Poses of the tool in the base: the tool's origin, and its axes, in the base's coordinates. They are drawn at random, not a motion.
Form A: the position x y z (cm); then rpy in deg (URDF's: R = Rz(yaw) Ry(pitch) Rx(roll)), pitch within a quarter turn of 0, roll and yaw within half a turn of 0.
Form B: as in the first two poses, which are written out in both.
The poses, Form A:
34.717 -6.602 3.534 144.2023 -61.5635 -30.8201
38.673 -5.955 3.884 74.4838 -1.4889 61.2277
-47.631 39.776 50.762 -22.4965 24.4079 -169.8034
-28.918 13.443 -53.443 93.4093 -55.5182 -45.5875
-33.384 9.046 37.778 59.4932 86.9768 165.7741
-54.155 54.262 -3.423 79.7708 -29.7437 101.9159
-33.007 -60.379 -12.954 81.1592 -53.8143 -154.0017
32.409 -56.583 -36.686 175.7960 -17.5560 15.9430
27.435 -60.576 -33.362 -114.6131 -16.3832 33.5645
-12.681 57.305 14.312 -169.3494 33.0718 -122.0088
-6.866 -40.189 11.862 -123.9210 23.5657 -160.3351
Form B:
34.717 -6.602 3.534 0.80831 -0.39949 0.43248 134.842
38.673 -5.955 3.884 0.71844 0.40870 0.56286 94.146
-47.631 39.776 50.762 0.19110 0.21000 -0.95884 165.493
-28.918 13.443 -53.443 0.65005 -0.75231 0.10707 92.617
-33.384 9.046 37.778 -0.60326 0.47437 0.64114 130.730
-54.155 54.262 -3.423 0.57762 0.37985 0.72254 140.330
-33.007 -60.379 -12.954 -0.22754 -0.71519 -0.66085 127.896
32.409 -56.583 -36.686 0.97896 0.13143 0.15607 178.310
27.435 -60.576 -33.362 -0.92575 -0.37517 0.04724 113.748
-12.681 57.305 14.312 -0.45947 0.88601 0.06224 146.165
-6.866 -40.189 11.862 -0.05479 0.89768 -0.43723 150.314

